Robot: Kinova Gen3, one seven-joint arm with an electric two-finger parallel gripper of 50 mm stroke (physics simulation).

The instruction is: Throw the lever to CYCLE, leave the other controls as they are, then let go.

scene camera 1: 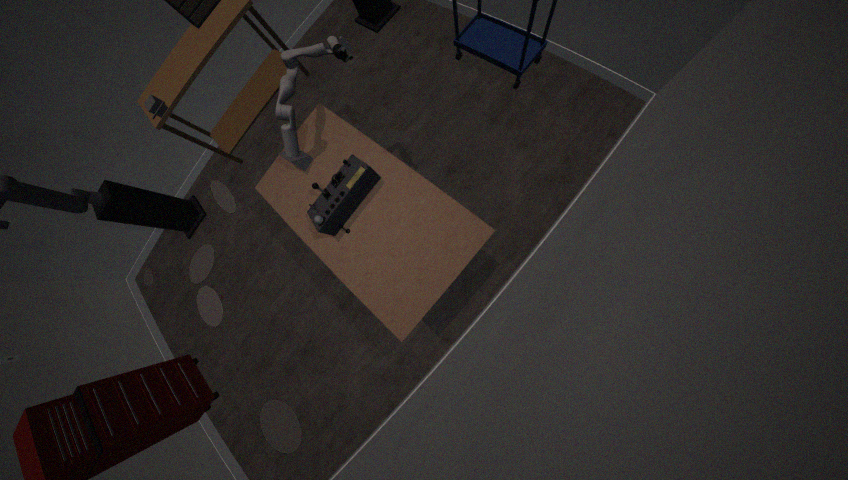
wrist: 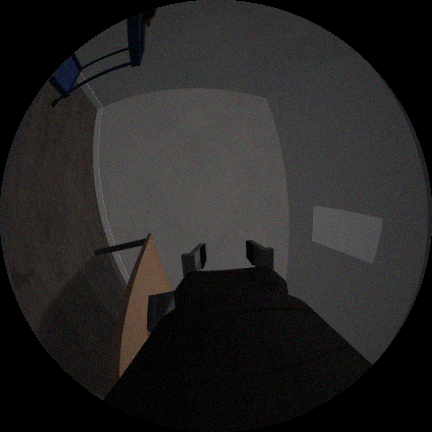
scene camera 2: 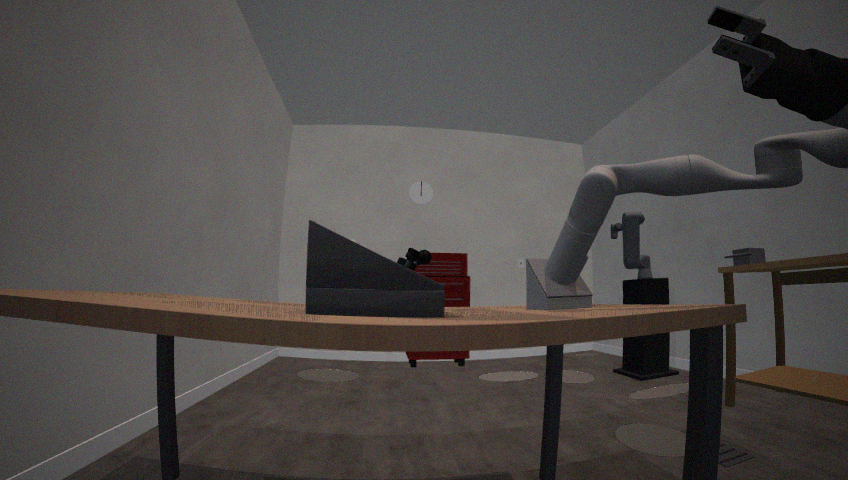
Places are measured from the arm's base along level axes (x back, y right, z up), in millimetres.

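Pixels of known places: gripper, fingertip midpoint: (scene camera 1: 348, 54) (wrist: 225, 250) (scene camera 2: 714, 28); arm's base at its link origin: (scene camera 1: 292, 154) (scene camera 2: 558, 273).
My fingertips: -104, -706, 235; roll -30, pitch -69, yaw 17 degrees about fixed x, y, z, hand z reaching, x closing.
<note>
Ahead of a thing's pixels: the offset from my fingertips to its top centre, as dx, dy, dz. "spot": to the spot under its first point.
The dark control box (scene camera 1: 360, 191) (scene camera 2: 368, 282) (wrist: 158, 311) with a sloped face stands on the wooden table (scene camera 1: 410, 261) (scene camera 2: 505, 334) (wrist: 136, 305). In scene camera 1 it has a yellow label, a pale round part, several buttons and several black-knobbed controls, one {spot: -292, +739, -175} (scene camera 1: 315, 186) standing out over its edge, another {spot: -584, +831, -325} (scene camera 1: 347, 230) at its end. Labels are too small to read, so I cannot tell which is the lever or its position. In scene camera 2, black knobs {-320, +498, -196} (scene camera 2: 418, 256) show above the slope. My gripper (scene camera 1: 348, 58) (scene camera 2: 715, 32) (wrist: 225, 250) is open and empty, high up and well away from the box.
My arm's base (scene camera 1: 297, 160) (scene camera 2: 559, 298) stands on the table near the box. A blue cart (scene camera 1: 499, 44) (wrist: 66, 75), a wooden bench (scene camera 1: 199, 53) (scene camera 2: 791, 261), a red tool cabinet (scene camera 1: 142, 404) (scene camera 2: 449, 291) and a second arm on a black pedestal (scene camera 1: 142, 205) (scene camera 2: 645, 315) stand around the table.
</note>
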